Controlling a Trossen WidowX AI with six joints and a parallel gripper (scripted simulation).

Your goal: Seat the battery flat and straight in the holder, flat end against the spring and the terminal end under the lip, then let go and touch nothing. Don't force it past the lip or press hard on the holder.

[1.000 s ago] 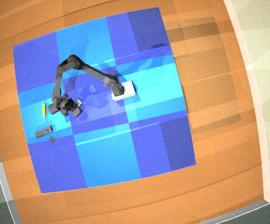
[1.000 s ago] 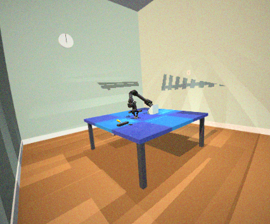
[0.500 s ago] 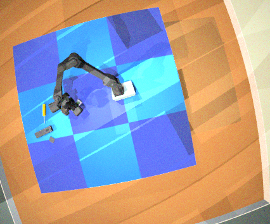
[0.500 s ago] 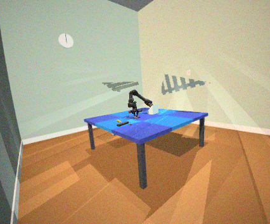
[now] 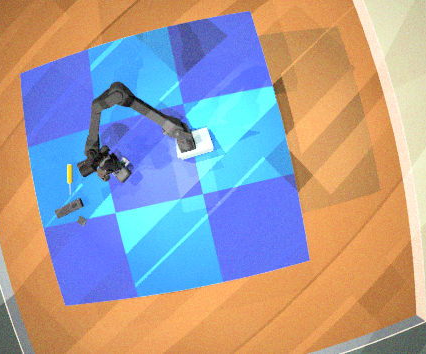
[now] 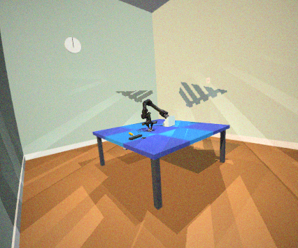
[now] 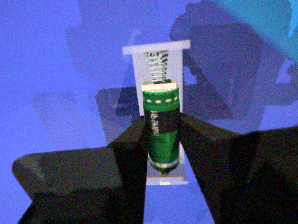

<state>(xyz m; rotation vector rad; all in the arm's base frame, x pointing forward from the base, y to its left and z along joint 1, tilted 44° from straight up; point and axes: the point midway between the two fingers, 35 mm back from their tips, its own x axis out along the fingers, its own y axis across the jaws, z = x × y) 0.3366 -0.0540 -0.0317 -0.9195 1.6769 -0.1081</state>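
Right now the battery is 1 cm above my gripper tip. Also, from my gripper tip: dark piece 28 cm ahead, 20 cm to the left, 1 cm below; then yellow-handled tool 29 cm ahead.
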